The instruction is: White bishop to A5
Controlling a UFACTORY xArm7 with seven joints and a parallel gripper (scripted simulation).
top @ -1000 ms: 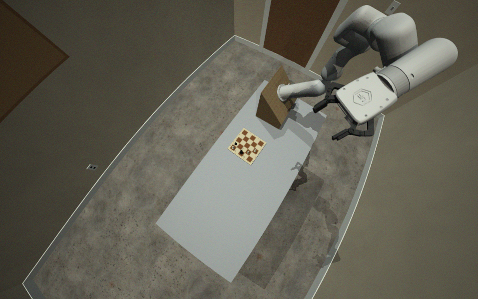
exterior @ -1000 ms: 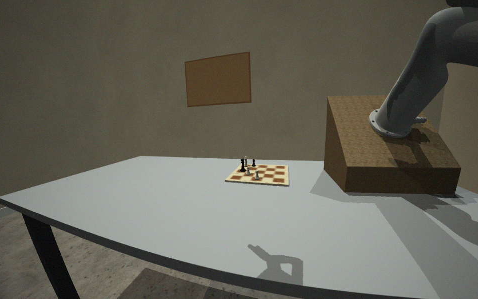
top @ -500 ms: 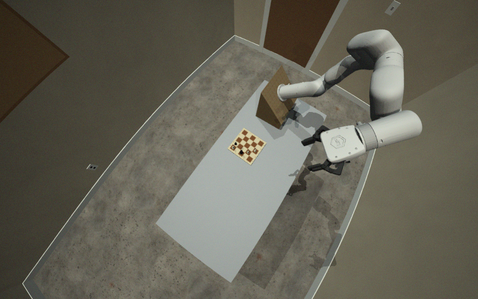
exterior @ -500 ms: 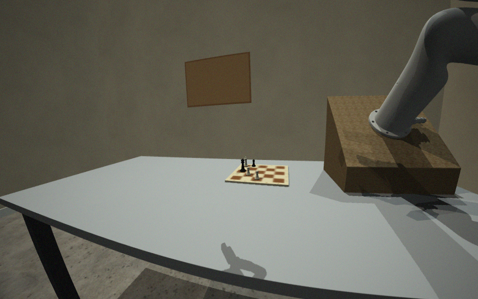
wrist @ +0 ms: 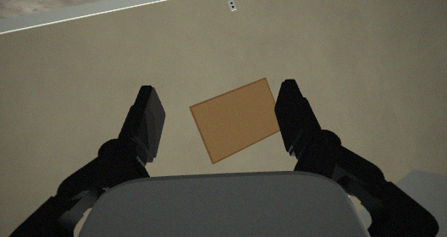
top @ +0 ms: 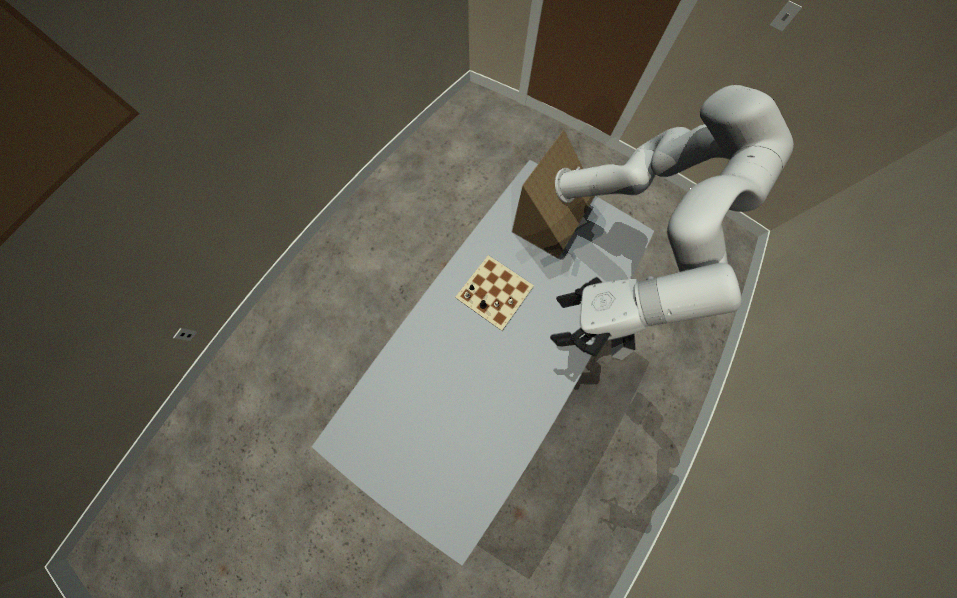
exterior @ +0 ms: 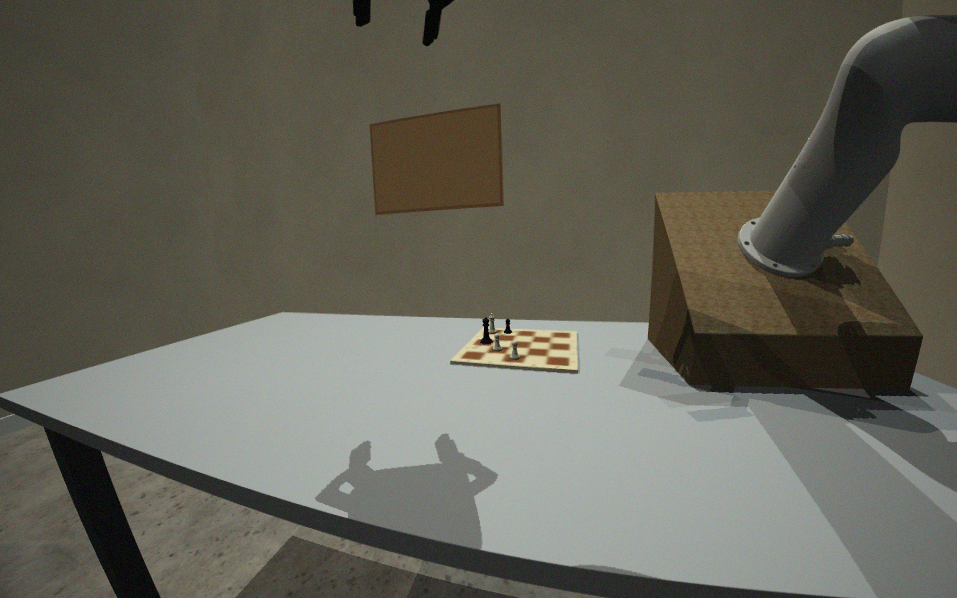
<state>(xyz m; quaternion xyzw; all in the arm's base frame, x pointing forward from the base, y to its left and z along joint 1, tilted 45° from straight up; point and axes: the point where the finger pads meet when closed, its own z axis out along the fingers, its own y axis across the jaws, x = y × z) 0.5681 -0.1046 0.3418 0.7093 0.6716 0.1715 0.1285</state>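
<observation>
Now: hand 48 cm above the white bishop, 28 cm to the left of it and 6 cm past it. Round my hand: black pawn: 48 cm below, 28 cm to the right, 10 cm behind; then tall black piece: 47 cm below, 21 cm to the right, 6 cm behind; then chessboard: 50 cm below, 20 cm to the right, 14 cm behind.
</observation>
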